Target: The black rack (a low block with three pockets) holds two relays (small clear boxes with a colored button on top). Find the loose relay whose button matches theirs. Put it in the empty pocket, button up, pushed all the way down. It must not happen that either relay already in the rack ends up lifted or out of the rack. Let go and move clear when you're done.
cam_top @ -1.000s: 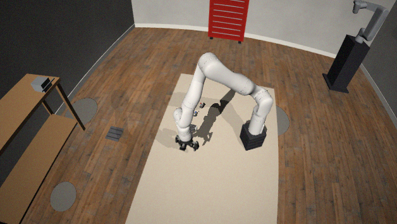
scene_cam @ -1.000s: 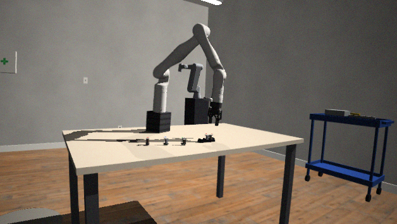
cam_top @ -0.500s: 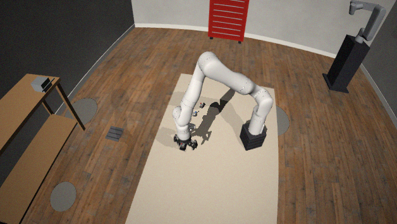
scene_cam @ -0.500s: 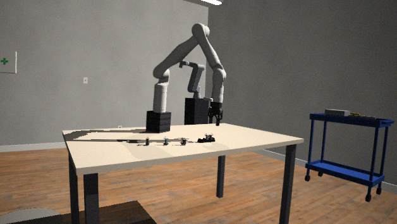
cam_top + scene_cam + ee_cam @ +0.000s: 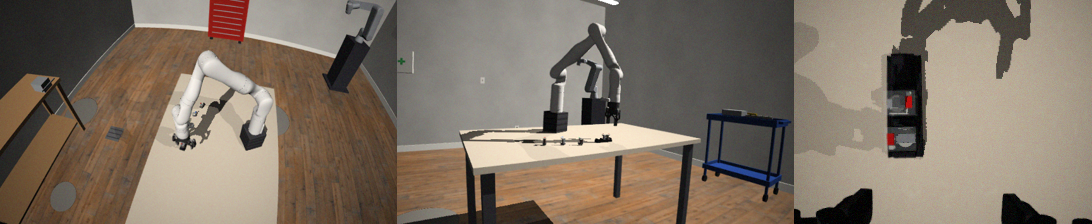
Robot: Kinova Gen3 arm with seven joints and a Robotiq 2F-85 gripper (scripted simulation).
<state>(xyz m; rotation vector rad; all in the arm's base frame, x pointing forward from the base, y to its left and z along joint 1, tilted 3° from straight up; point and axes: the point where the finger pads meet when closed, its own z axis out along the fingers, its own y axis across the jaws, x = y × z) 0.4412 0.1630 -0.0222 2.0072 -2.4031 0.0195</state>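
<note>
Right now my hand is 340 mm to the left of the relay, 80 mm above it and 10 mm past it.
</note>
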